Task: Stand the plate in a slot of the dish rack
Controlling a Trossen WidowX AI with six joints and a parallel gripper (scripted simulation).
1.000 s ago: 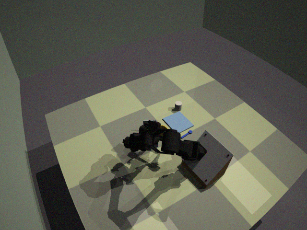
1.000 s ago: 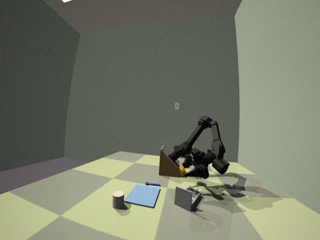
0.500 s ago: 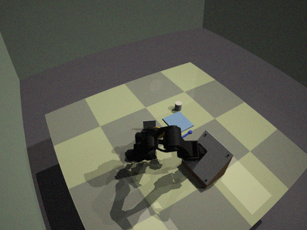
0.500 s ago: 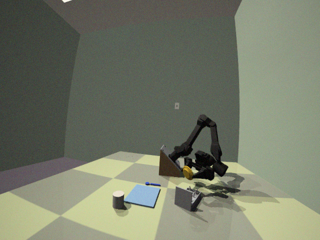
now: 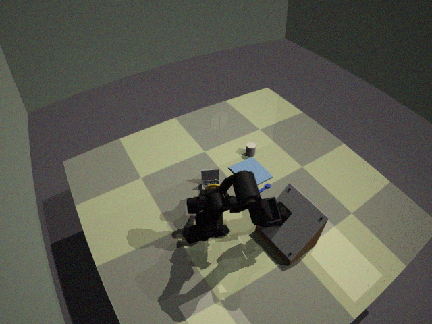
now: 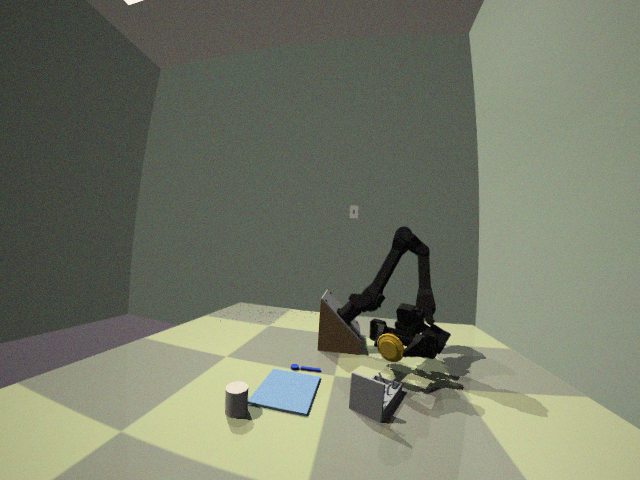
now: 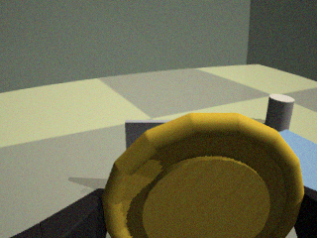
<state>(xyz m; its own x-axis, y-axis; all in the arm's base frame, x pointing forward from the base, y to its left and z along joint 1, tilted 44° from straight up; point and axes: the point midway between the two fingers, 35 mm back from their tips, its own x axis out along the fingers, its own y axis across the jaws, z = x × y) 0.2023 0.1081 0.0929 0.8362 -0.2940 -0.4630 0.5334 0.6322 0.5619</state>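
Right now my gripper tip is 50 mm short of the grey dish rack, 30 mm to the left of it and 80 mm above it. From my gripper tip the other things lie so: yellow plate 10 mm behind; blue mat 70 mm ahead, 230 mm to the right, 100 mm below; small blue spoon 40 mm behind, 220 mm to the right, 100 mm below.
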